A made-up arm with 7 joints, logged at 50 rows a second.
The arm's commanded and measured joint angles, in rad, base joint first. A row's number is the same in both.
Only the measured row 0 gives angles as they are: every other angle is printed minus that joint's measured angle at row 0.
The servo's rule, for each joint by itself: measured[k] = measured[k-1] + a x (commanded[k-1-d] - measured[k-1]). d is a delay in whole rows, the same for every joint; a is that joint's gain. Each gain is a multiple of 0.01, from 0.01 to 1. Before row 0 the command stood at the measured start. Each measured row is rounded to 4 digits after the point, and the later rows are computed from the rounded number. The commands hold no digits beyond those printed.
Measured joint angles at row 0:
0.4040, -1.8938, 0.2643, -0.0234, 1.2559, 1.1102, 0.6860
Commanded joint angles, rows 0 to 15:
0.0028, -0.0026, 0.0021, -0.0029, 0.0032, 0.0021, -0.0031
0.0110, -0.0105, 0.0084, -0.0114, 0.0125, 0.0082, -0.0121
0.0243, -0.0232, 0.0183, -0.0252, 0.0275, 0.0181, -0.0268
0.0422, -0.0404, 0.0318, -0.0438, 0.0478, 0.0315, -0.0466
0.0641, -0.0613, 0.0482, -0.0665, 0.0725, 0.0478, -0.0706
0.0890, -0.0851, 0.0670, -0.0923, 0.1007, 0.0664, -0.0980
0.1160, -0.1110, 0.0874, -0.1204, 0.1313, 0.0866, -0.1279
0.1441, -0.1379, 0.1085, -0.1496, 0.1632, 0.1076, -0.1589
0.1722, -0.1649, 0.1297, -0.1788, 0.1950, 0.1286, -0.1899
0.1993, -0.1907, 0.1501, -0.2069, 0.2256, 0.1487, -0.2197
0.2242, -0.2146, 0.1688, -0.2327, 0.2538, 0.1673, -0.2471
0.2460, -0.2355, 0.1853, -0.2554, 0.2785, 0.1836, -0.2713
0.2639, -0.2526, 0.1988, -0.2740, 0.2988, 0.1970, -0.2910
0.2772, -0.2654, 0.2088, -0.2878, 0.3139, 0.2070, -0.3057
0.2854, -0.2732, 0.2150, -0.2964, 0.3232, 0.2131, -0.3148
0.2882, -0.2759, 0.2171, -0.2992, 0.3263, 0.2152, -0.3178
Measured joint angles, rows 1 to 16:
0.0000, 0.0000, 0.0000, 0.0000, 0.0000, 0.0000, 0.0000
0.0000, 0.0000, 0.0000, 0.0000, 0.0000, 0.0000, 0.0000
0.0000, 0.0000, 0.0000, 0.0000, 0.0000, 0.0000, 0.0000
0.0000, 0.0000, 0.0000, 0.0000, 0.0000, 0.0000, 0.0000
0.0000, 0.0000, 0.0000, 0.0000, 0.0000, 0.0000, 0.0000
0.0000, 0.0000, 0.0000, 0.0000, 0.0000, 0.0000, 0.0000
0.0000, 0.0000, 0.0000, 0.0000, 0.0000, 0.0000, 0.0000
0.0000, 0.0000, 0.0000, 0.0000, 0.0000, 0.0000, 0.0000
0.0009, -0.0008, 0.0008, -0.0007, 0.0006, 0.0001, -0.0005
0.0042, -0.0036, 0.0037, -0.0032, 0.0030, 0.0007, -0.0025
0.0108, -0.0093, 0.0092, -0.0083, 0.0079, 0.0019, -0.0066
0.0212, -0.0183, 0.0178, -0.0165, 0.0159, 0.0040, -0.0134
0.0354, -0.0308, 0.0294, -0.0280, 0.0272, 0.0071, -0.0231
0.0531, -0.0465, 0.0437, -0.0428, 0.0419, 0.0113, -0.0358
0.0739, -0.0652, 0.0603, -0.0606, 0.0598, 0.0166, -0.0515
0.0971, -0.0863, 0.0786, -0.0811, 0.0805, 0.0230, -0.0698
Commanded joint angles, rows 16 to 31:
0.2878, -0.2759, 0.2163, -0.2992, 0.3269, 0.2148, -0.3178
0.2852, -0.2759, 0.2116, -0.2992, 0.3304, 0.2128, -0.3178
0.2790, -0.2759, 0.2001, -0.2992, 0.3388, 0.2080, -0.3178
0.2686, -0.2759, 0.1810, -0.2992, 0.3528, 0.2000, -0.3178
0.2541, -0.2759, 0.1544, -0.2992, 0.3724, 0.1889, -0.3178
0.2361, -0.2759, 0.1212, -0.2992, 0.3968, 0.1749, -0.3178
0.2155, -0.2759, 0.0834, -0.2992, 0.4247, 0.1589, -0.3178
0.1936, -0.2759, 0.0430, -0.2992, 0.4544, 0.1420, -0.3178
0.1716, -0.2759, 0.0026, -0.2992, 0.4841, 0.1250, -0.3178
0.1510, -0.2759, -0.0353, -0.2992, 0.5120, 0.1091, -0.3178
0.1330, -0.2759, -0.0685, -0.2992, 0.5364, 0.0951, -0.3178
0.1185, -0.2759, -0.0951, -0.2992, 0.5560, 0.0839, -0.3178
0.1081, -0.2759, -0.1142, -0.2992, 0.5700, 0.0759, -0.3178
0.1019, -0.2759, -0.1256, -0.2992, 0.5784, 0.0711, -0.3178
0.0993, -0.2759, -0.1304, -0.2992, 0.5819, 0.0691, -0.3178
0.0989, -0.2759, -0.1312, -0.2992, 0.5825, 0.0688, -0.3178
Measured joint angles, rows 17 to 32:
0.1219, -0.1091, 0.0980, -0.1036, 0.1034, 0.0304, -0.0902
0.1474, -0.1328, 0.1178, -0.1274, 0.1278, 0.0387, -0.1122
0.1727, -0.1565, 0.1372, -0.1516, 0.1530, 0.0477, -0.1351
0.1969, -0.1794, 0.1555, -0.1755, 0.1781, 0.0572, -0.1583
0.2190, -0.2006, 0.1720, -0.1982, 0.2022, 0.0670, -0.1809
0.2382, -0.2194, 0.1860, -0.2188, 0.2245, 0.0768, -0.2021
0.2538, -0.2350, 0.1970, -0.2366, 0.2442, 0.0863, -0.2213
0.2652, -0.2469, 0.2046, -0.2510, 0.2606, 0.0953, -0.2377
0.2727, -0.2553, 0.2090, -0.2621, 0.2739, 0.1037, -0.2513
0.2768, -0.2613, 0.2100, -0.2706, 0.2852, 0.1113, -0.2626
0.2775, -0.2655, 0.2062, -0.2772, 0.2959, 0.1181, -0.2720
0.2746, -0.2685, 0.1966, -0.2823, 0.3073, 0.1238, -0.2798
0.2678, -0.2706, 0.1806, -0.2862, 0.3203, 0.1284, -0.2863
0.2573, -0.2721, 0.1580, -0.2892, 0.3356, 0.1317, -0.2917
0.2435, -0.2732, 0.1297, -0.2915, 0.3534, 0.1336, -0.2961
0.2270, -0.2740, 0.0968, -0.2933, 0.3736, 0.1342, -0.2998

